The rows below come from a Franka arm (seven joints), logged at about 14 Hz.
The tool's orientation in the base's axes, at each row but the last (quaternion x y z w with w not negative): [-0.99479 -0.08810 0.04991 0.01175]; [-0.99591 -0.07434 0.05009 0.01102]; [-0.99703 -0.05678 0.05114 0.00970]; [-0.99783 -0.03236 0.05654 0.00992]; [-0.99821 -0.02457 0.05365 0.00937]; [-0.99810 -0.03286 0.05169 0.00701]
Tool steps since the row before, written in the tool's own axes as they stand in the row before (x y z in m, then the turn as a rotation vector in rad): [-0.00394 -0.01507 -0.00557 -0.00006 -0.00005 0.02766]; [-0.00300 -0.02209 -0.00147 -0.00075 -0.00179 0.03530]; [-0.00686 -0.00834 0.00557 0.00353 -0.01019 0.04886]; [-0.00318 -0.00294 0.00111 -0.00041 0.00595 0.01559]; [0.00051 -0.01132 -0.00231 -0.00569 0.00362 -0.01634]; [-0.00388 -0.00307 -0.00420 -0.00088 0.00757 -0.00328]
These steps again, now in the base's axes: [-0.00592 0.01406 0.00641 -0.00287 0.00044 -0.02751]; [-0.00605 0.02137 0.00241 -0.00458 0.00217 -0.03499]; [-0.00829 0.00758 -0.00464 -0.00269 0.01119 -0.04870]; [-0.00347 0.00274 -0.00068 -0.00180 -0.00571 -0.01558]; [0.00021 0.01129 0.00248 -0.00372 -0.00416 0.01677]; [-0.00361 0.00276 0.00463 -0.00004 -0.00765 0.00322]
